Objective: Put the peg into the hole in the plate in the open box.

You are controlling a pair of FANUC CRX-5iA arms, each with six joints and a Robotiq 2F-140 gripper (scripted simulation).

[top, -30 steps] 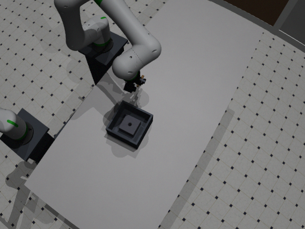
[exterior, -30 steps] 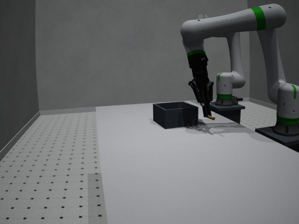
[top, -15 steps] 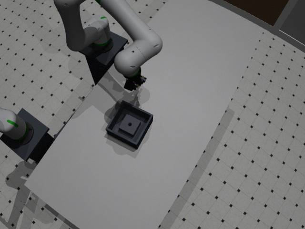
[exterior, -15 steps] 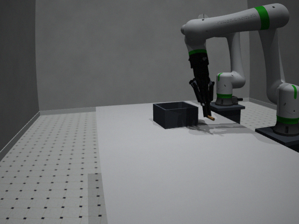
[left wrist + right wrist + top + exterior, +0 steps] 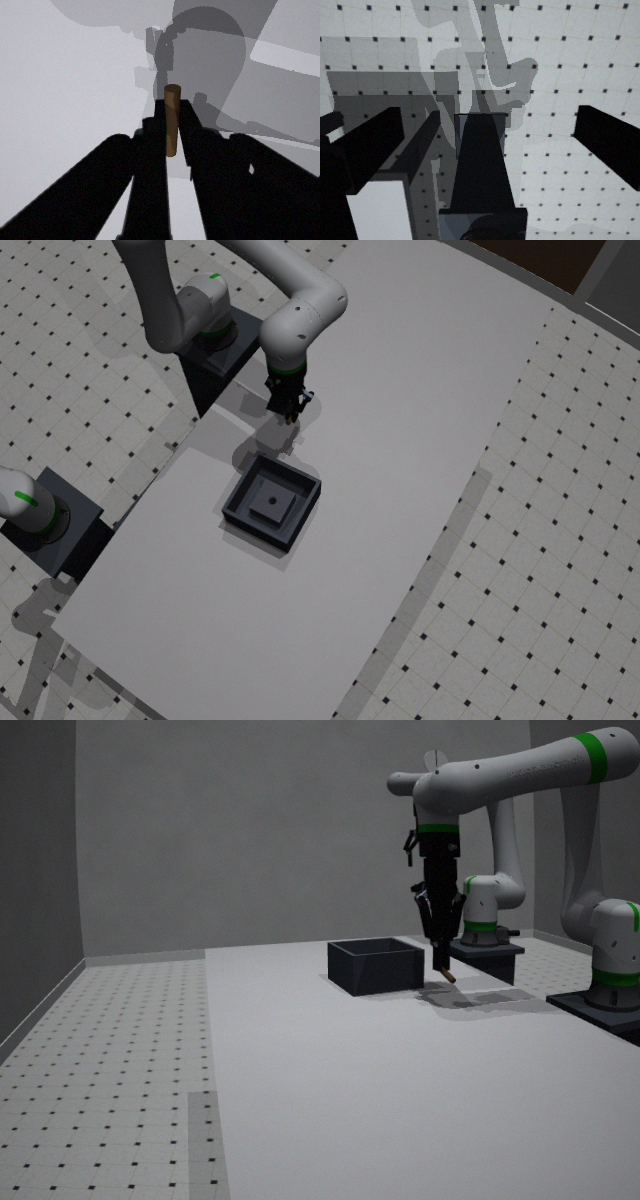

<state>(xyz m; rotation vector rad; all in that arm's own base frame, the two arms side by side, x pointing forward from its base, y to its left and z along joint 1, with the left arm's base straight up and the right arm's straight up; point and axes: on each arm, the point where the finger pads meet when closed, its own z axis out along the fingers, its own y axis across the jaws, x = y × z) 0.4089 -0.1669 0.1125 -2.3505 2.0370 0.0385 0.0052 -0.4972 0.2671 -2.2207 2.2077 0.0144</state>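
Right now my left hand is 1 cm to the right of the brown peg and 4 cm above it. Round my left hand: grey plate (10 cm ahead, 22 cm to the right, 7 cm below); dark box (10 cm ahead, 22 cm to the right, 9 cm below).
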